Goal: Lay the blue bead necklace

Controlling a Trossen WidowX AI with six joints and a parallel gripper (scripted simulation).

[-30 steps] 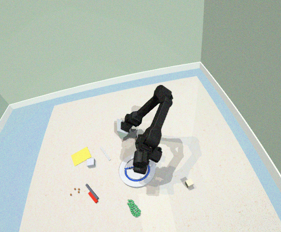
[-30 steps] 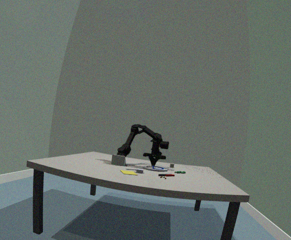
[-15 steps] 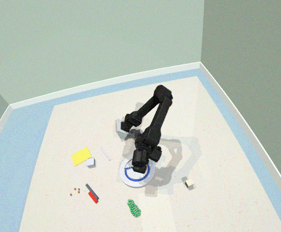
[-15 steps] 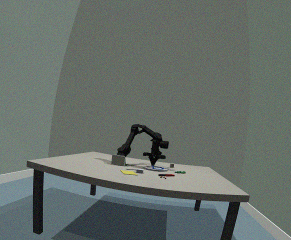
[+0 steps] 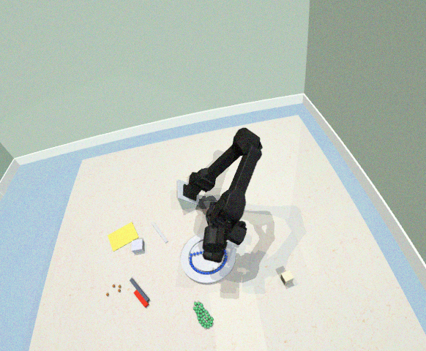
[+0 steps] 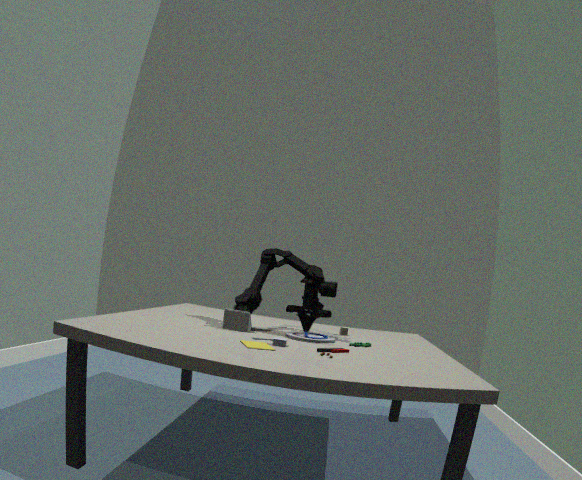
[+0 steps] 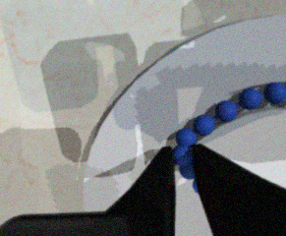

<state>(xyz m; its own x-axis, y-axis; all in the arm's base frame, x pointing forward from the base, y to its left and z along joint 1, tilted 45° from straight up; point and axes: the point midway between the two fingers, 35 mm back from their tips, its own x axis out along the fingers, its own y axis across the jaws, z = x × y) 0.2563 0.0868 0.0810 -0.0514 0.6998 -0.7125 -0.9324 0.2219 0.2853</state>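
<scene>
The round bead board is 6 cm to the right of my gripper tip, 3 cm ahead of it and 1 cm below it. Also, from my gripper tip: white cube 33 cm to the right, 4 cm behind, 1 cm below; then cream cube 20 cm to the left, 15 cm ahead; then stick 25 cm to the right, 10 cm behind, 2 cm below.
</scene>
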